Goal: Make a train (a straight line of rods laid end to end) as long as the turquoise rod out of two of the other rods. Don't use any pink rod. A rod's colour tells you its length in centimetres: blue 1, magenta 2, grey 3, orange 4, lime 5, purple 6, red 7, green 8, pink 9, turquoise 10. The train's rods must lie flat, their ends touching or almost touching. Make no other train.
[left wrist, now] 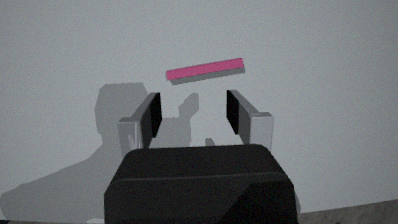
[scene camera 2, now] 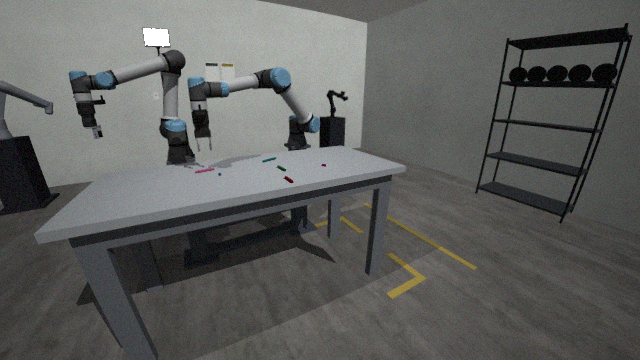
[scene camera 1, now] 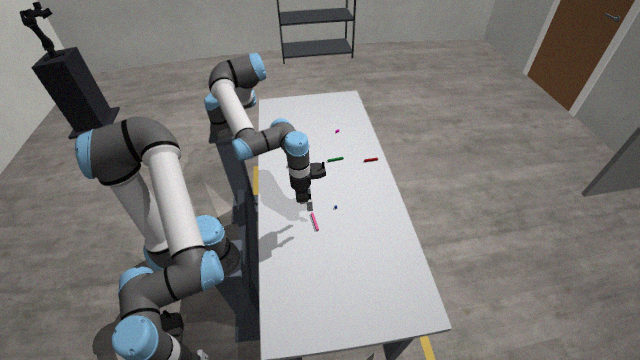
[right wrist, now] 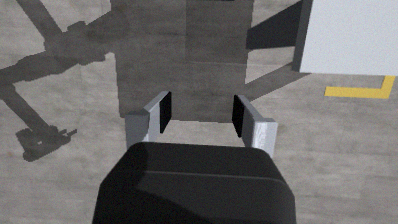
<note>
In view: my left gripper (left wrist: pixel 193 104), my right gripper (right wrist: pixel 202 106) and a pink rod (left wrist: pixel 233 63).
The right wrist view misses the pink rod: it is out of frame.
</note>
